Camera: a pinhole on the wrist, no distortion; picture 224 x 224 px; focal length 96.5 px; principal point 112.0 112.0 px. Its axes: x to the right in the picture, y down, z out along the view. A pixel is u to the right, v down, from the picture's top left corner.
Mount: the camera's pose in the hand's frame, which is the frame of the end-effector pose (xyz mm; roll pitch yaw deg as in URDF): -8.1 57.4 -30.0 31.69 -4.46 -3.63
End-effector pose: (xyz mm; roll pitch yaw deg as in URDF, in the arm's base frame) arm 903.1 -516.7 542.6 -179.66 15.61 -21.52
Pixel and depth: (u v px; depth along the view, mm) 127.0 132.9 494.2
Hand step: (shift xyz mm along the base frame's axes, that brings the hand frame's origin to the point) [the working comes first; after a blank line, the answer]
In the camera's frame: 76.8 107.0 494.2

-51.7 145.1 -439.5
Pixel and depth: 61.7 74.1 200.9
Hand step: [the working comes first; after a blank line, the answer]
In the camera's frame: -104.7 -78.9 200.9

-102.3 156.7 -51.1
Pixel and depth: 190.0 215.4 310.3
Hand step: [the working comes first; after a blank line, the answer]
In the camera's frame: 250.8 332.5 310.3

26.5 -183.4 -469.9
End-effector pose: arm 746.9 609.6 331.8 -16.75 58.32 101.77
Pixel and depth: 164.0 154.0 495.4
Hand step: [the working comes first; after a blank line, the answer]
In the camera's frame: 267.0 215.6 495.4

-227.9 510.3 88.9
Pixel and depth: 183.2 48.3 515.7
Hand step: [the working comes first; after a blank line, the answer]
In the camera's frame: 380.5 -340.4 515.7

315.9 581.6 -58.3
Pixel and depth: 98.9 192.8 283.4
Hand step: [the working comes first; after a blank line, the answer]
In the camera's frame: -38.5 237.3 283.4

-242.7 158.5 210.2
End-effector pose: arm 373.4 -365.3 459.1 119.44 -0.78 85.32
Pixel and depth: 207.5 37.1 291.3
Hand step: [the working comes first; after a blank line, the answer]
In the camera's frame: 288.3 -226.1 291.3

-23.7 254.0 -321.7
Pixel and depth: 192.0 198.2 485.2
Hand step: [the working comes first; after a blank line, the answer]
In the camera's frame: 402.2 433.4 485.2

657.0 299.5 -180.1
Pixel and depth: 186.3 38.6 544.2
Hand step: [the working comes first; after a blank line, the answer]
In the camera's frame: 419.0 -413.9 544.2

-52.2 363.6 -643.4
